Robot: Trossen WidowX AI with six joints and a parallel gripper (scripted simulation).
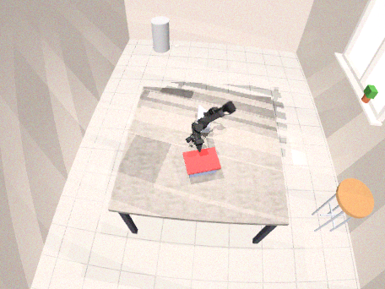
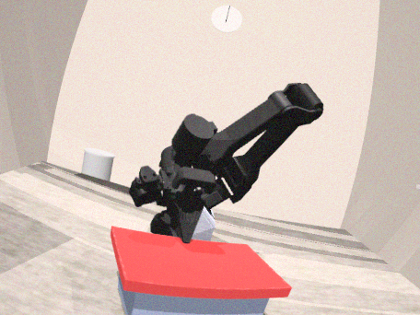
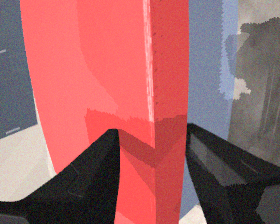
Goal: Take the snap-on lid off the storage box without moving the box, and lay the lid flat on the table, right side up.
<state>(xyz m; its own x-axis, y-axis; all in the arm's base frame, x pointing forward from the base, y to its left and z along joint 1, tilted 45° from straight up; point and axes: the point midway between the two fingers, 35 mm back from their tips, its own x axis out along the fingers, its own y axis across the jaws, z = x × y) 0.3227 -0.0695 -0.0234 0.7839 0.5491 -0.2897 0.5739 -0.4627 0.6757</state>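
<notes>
My gripper tip is 7 cm short of the lid and 2 cm to the right of it. The rest, counted from my gripper tip: storage box 7 cm ahead, 2 cm to the left, 5 cm below.
</notes>
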